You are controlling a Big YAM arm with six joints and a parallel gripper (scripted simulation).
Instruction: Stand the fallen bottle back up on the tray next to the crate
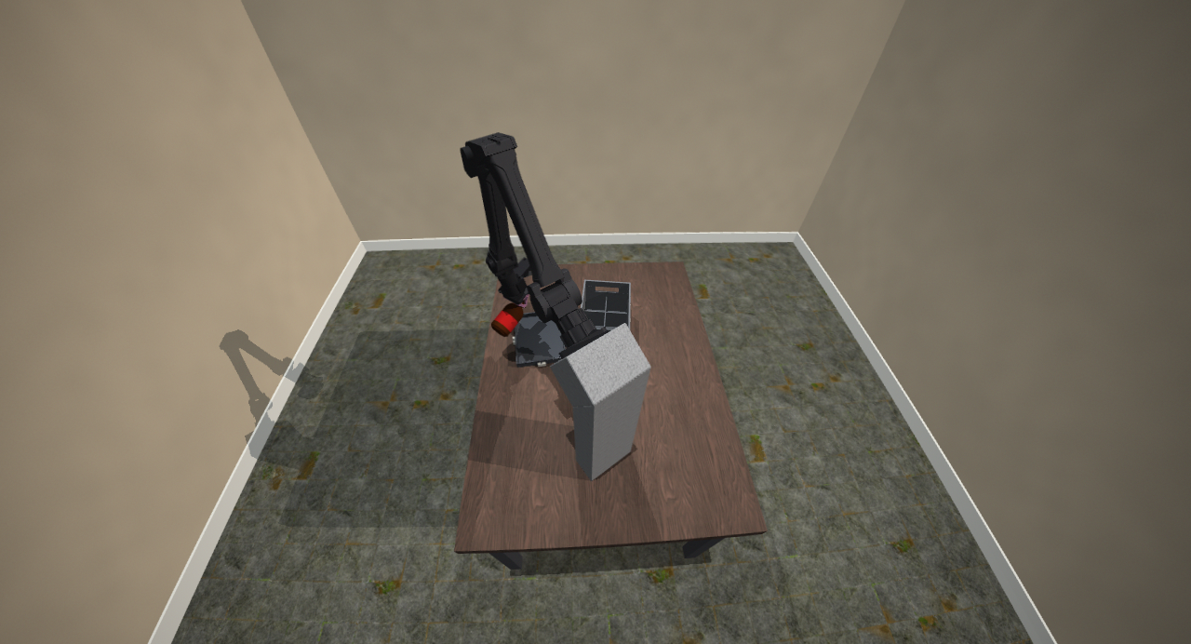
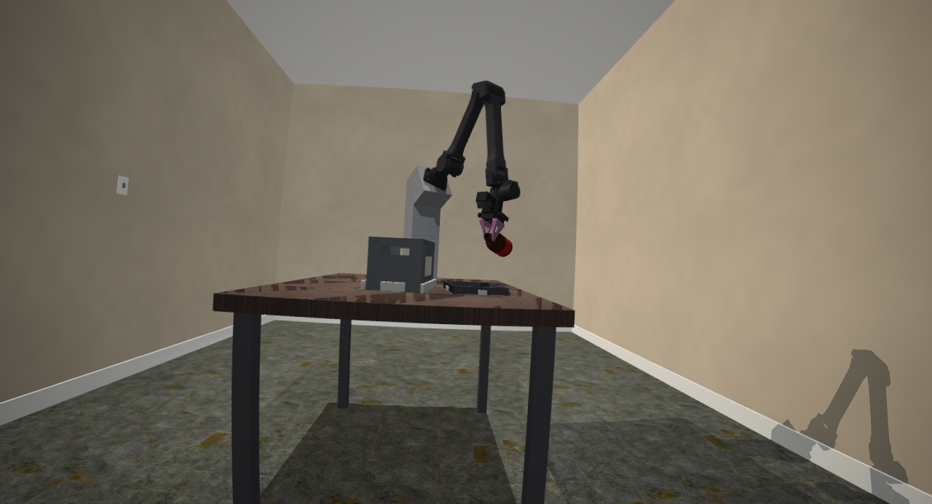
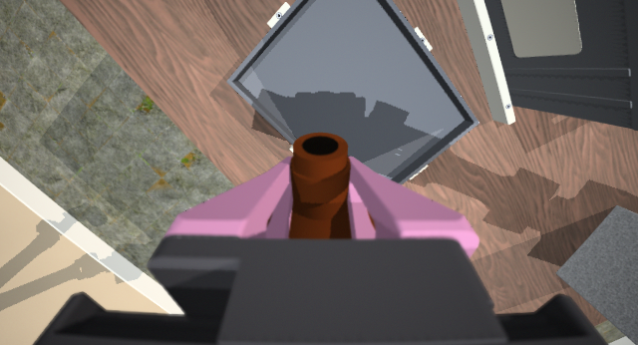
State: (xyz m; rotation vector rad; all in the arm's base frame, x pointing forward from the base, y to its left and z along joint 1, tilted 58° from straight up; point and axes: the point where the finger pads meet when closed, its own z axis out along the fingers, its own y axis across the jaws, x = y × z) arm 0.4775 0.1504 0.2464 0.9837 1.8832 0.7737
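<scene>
The brown bottle lies 50 mm behind my hand, 30 mm to the left of it and 10 mm below it. From my hand the other things lie so: dark grey tray 180 mm below, 50 mm to the right, 10 mm behind; dark crate 310 mm to the right, 110 mm below, 20 mm ahead.
</scene>
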